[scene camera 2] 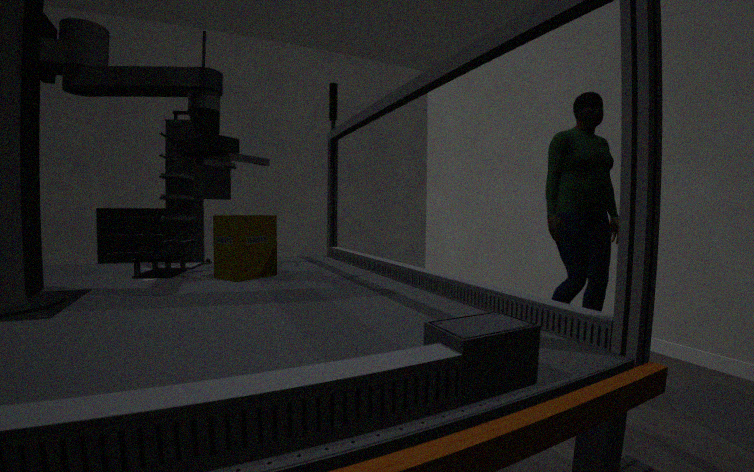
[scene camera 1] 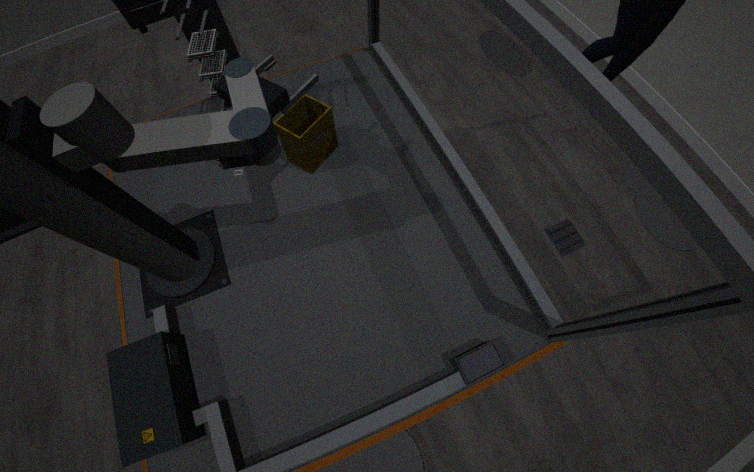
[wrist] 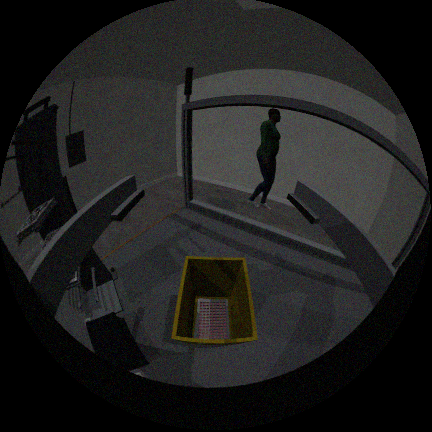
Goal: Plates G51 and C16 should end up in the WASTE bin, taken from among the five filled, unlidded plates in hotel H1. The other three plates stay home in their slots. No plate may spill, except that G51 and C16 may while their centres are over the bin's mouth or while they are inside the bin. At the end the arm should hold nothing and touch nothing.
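Places are measured from the arm's base along level axes (x ahead, y left, z up), in centimetres.
Where they show: gripper, fingertip midpoint: (scene camera 2: pixel 250 164) (scene camera 1: pixel 294 67) (wrist: pixel 217 182); arm's base, link origin: (scene camera 2: pixel 0 311) (scene camera 1: pixel 182 262).
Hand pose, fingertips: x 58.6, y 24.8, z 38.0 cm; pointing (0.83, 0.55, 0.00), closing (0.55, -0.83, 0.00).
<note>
Each offset is from my fingertips to the top centre of the thing. "spot": to the spot under its first point.
The yellow WASTE bin {dz -16.7, dx -1.8, dy -1.6 cm} (scene camera 1: pixel 311 149) (scene camera 2: pixel 244 247) (wrist: pixel 215 342) stands upright on the deck. Through its mouth, the wrist view shows a gridded plate with reddish wells {dz -33.2, dx -2.5, dy -2.0 cm} (wrist: pixel 213 318) at the bottom; its label is unreadable and anything beneath it is hidden. My gripper (scene camera 1: pixel 295 67) (wrist: pixel 217 182) is open and empty, its fingers wide apart and above the bin's height, clear of it. The dark hotel tower (scene camera 2: pixel 176 141) (wrist: pixel 37 157) stands behind the arm. White gridded plates show beside it, one upper {dz -1.6, dx -23.9, dy +29.0 cm} (scene camera 1: pixel 201 42) and one below (scene camera 1: pixel 212 62); the arm hides lower slots, and labels cannot be read.
The arm's thick column (scene camera 1: pixel 111 217) stands at left. A grey block {spot: dz -29.2, dx +16.2, dy -91.2 cm} (scene camera 1: pixel 479 361) (scene camera 2: pixel 483 347) sits at the front right corner. A dark cabinet {spot: dz -25.2, dx -69.6, dy -65.4 cm} (scene camera 1: pixel 145 397) is at front left. A person (scene camera 2: pixel 581 194) (wrist: pixel 269 150) is beyond the framed barrier on the right.
</note>
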